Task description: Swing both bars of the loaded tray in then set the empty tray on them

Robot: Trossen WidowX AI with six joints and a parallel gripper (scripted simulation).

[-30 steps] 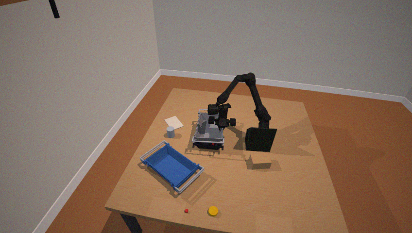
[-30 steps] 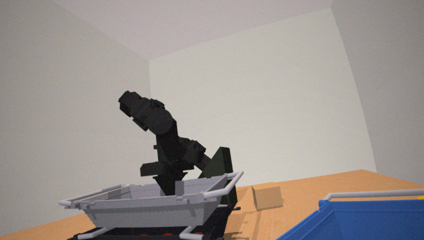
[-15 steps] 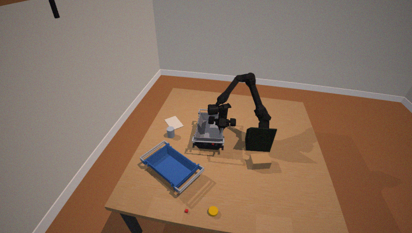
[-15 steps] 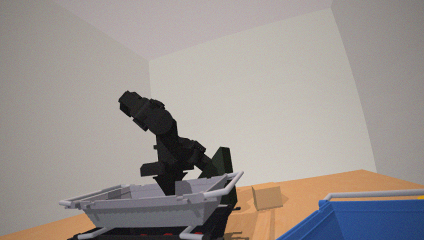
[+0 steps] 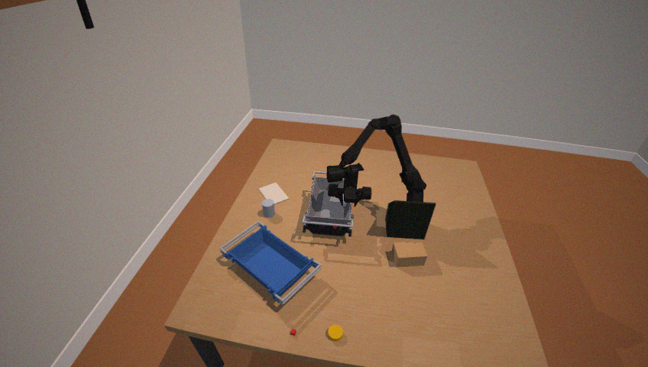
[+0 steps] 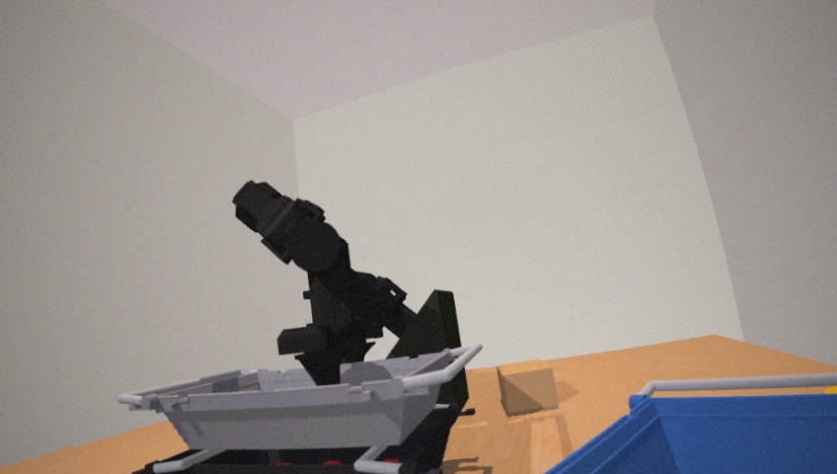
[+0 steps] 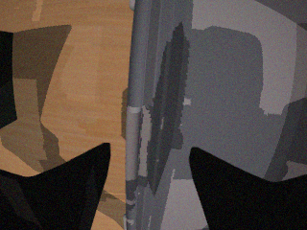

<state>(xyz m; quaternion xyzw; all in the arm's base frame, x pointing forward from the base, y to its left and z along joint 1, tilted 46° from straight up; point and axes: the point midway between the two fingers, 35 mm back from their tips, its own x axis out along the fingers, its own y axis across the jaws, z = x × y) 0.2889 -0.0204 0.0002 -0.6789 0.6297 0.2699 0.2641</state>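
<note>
The grey tray lies 8 cm ahead of my gripper tip and 3 cm above it. Round my gripper tip: grey cylinder 37 cm ahead, 3 cm to the left, 4 cm below; then cardboard box 27 cm behind, 20 cm to the left, 5 cm below; then paper sheet 39 cm ahead, 12 cm to the right, 8 cm below.
</note>
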